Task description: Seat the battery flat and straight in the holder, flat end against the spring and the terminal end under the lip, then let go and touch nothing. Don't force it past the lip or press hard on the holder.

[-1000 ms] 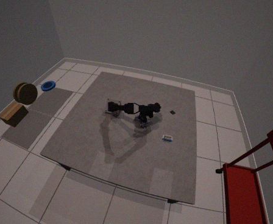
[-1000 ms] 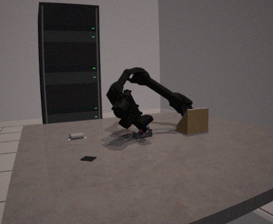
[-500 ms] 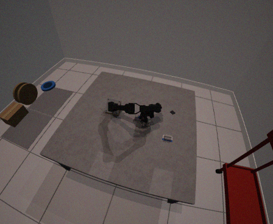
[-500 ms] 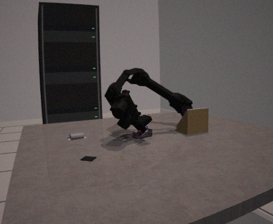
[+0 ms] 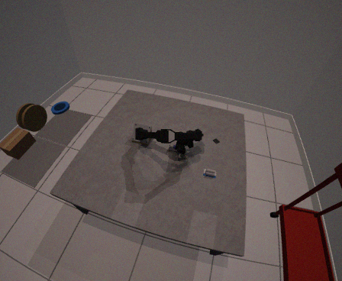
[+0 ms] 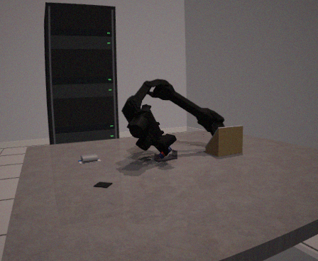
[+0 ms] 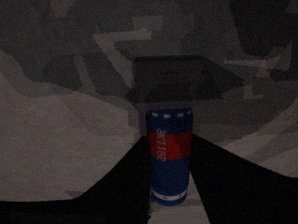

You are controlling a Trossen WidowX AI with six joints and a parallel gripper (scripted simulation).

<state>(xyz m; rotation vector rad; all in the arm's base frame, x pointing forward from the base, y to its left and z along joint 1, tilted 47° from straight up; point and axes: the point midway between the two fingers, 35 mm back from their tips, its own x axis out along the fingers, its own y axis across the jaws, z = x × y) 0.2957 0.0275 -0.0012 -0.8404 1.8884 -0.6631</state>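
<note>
The battery is 1 cm above my gripper tip. The rest, counted from my gripper tip: black square (28 cm ahead, 23 cm to the left, 2 cm below).
</note>
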